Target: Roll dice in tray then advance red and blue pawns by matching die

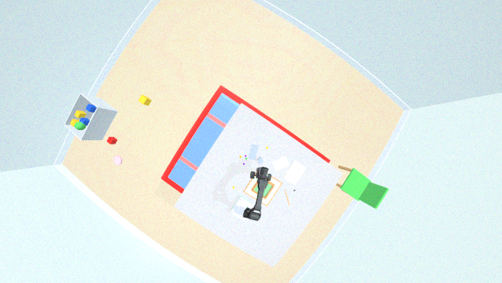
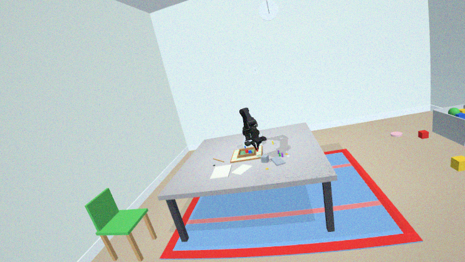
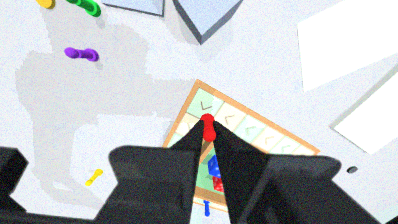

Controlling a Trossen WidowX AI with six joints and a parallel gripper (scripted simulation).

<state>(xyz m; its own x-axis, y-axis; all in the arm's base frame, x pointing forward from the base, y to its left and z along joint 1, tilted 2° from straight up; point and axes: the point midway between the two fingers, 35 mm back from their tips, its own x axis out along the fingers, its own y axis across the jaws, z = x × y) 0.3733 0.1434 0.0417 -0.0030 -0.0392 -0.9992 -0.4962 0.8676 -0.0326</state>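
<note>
My gripper tip is 10 cm short of the grey block, 7 cm to the right of it and 5 cm above it. The rest, counted from my gripper tip: red pawn 1 cm above.
</note>
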